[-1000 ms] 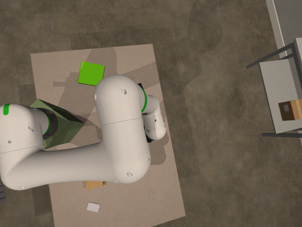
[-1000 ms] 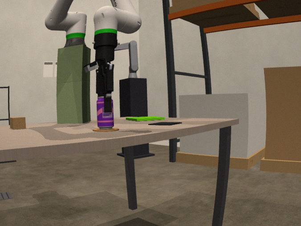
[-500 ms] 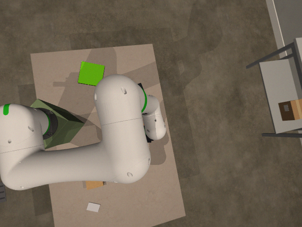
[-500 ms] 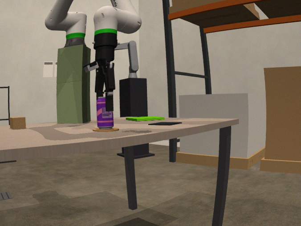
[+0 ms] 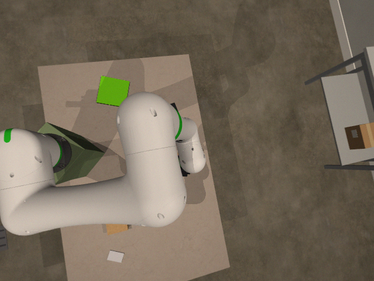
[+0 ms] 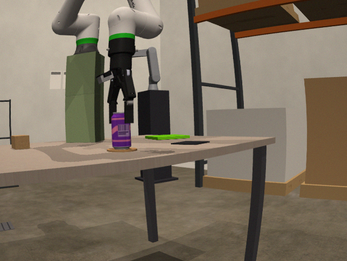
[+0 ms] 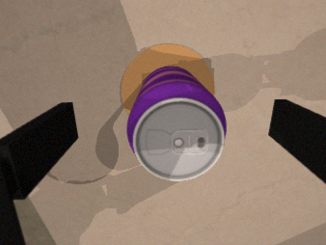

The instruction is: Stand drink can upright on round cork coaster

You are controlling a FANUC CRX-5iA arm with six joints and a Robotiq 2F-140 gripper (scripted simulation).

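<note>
The purple drink can is 30 mm below my hand. Round my hand: dark square coaster: 310 mm to the left, 90 mm below, 30 mm behind; then round cork coaster: 90 mm below; then small wooden block: 370 mm behind, 340 mm to the right, 70 mm below.
</note>
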